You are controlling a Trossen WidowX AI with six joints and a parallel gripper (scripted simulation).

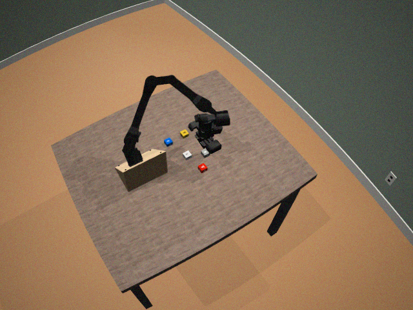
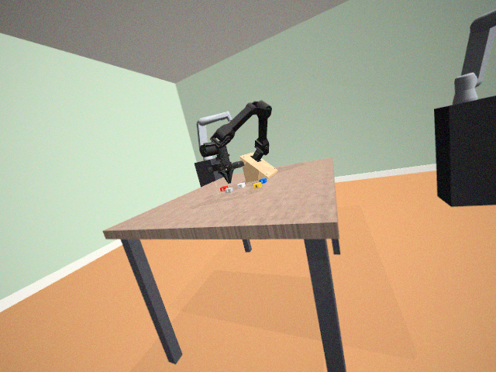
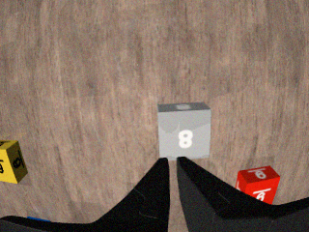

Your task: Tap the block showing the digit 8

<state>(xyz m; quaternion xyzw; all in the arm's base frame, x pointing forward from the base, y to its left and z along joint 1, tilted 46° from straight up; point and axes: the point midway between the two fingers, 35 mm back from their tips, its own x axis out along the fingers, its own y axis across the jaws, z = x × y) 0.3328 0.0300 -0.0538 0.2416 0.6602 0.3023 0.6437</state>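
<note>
The grey block lies 30 mm below my gripper tip and 10 mm to the right of it. Round my gripper tip: white block (80 mm behind, 30 mm below, 20 mm to the left); then red block (80 mm to the right, 50 mm behind, 30 mm below); then yellow block (140 mm to the left, 30 mm below, 30 mm behind).
</note>
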